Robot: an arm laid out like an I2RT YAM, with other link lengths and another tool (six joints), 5 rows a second.
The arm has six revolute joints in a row. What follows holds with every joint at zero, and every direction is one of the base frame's.
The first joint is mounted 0.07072 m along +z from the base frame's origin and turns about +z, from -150 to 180 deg.
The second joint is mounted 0.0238 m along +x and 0.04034 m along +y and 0.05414 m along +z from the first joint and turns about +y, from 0 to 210 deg.
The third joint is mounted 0.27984 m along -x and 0.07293 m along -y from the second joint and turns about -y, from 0 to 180 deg.
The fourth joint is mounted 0.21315 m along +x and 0.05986 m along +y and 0.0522 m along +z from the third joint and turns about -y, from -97 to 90 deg.
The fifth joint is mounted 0.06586 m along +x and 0.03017 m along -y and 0.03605 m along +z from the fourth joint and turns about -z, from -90 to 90 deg.
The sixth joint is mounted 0.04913 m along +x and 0.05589 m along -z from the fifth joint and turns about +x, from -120 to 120 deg.
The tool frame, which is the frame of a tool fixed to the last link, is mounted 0.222 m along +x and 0.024 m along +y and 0.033 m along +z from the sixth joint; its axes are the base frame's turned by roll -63.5, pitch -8.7 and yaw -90 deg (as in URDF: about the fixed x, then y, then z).
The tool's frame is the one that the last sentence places.
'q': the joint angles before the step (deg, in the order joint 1, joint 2, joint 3, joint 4, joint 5, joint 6). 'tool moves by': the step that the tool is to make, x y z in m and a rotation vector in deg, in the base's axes. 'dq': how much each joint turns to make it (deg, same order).
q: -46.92 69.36 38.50 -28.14 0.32 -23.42
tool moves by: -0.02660 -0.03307 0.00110 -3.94 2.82 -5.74
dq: -2.84 -0.02 -0.16 1.20 5.54 0.00
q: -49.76 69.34 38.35 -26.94 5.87 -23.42
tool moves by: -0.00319 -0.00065 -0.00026 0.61 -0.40 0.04
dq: -2.13 -0.13 0.00 -0.22 -1.74 -1.48
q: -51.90 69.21 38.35 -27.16 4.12 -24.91
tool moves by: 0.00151 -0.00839 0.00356 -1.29 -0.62 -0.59
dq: -0.42 0.17 -0.13 1.71 0.35 -0.02
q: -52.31 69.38 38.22 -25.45 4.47 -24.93
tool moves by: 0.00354 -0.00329 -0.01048 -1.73 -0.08 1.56
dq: -0.03 0.86 -3.70 6.12 -0.07 -1.88
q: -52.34 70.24 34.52 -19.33 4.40 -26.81
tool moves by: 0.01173 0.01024 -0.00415 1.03 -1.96 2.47
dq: 0.02 0.22 -1.68 2.32 -3.19 -0.75
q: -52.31 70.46 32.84 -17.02 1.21 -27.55
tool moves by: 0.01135 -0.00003 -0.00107 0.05 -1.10 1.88
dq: 0.00 1.75 -0.13 2.51 -1.83 -1.00
